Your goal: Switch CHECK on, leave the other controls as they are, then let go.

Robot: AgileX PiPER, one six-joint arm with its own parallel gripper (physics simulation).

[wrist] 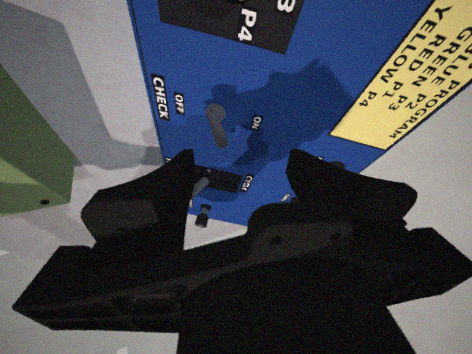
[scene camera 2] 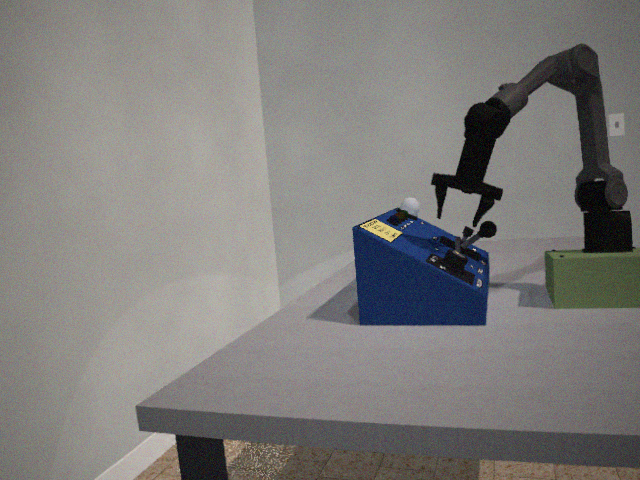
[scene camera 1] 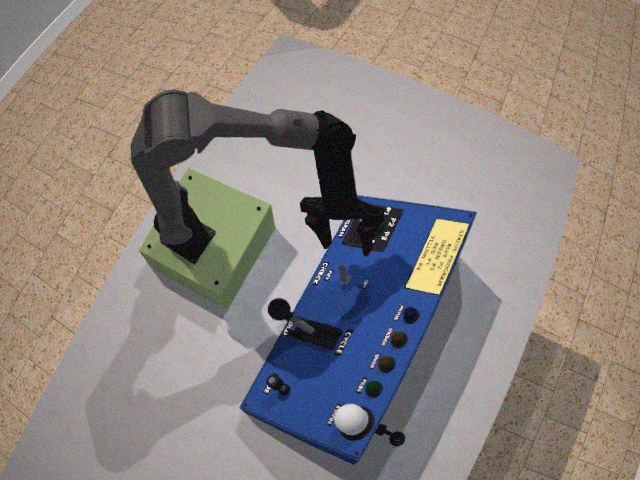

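Note:
The CHECK switch [scene camera 1: 343, 274] [wrist: 218, 127] is a short grey lever on the sloping face of the blue panel [scene camera 1: 320, 369] [scene camera 2: 413, 289] [wrist: 175, 55]. In the wrist view its base sits between the OFF label [wrist: 179, 103] and the ON label [wrist: 256, 122], and its tip leans slightly to the ON side. My gripper [scene camera 1: 347, 250] [scene camera 2: 457, 221] [wrist: 242, 161] is open and empty, above the panel and apart from the lever. Its shadow falls beside the ON label. The gripper partly covers the dark program dial plate [scene camera 1: 390, 237] in scene view 1.
A black-knobbed CYCLE lever [scene camera 1: 279, 308] [scene camera 2: 487, 228] stands next to CHECK, leaning to the robot's side. A small black control [scene camera 1: 276, 383], several lamps, a white dome [scene camera 1: 351, 419] [scene camera 2: 410, 206] and a yellow note [scene camera 1: 436, 256] [scene camera 2: 381, 229] are on the panel. The arm stands on a green block [scene camera 1: 242, 211].

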